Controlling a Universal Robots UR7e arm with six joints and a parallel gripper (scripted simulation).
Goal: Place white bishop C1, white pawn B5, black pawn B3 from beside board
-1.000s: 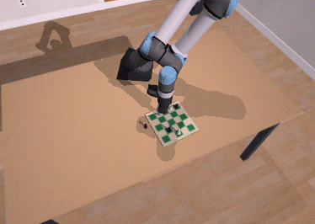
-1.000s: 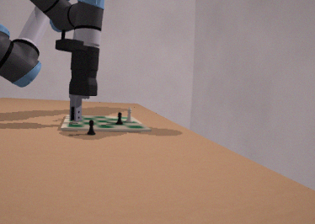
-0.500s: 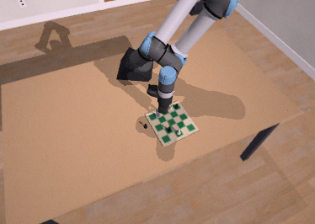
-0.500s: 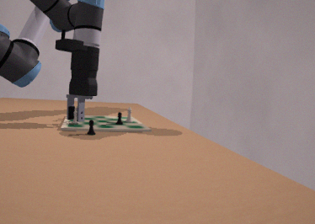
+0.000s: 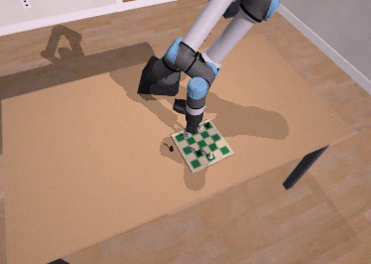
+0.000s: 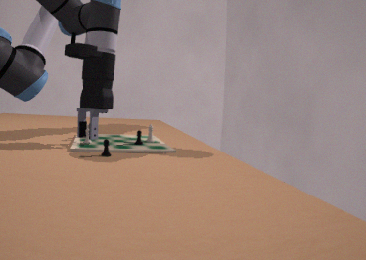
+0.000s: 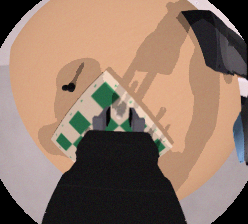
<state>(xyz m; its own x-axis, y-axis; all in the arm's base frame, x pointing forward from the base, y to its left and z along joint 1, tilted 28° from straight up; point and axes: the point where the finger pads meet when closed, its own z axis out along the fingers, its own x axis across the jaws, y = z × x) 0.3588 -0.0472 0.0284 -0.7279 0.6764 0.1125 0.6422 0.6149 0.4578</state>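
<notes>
The white pawn is 10 mm below my hand. From my hand the other things lie so: chessboard 70 mm ahead, 40 mm to the left, 30 mm below.
</notes>
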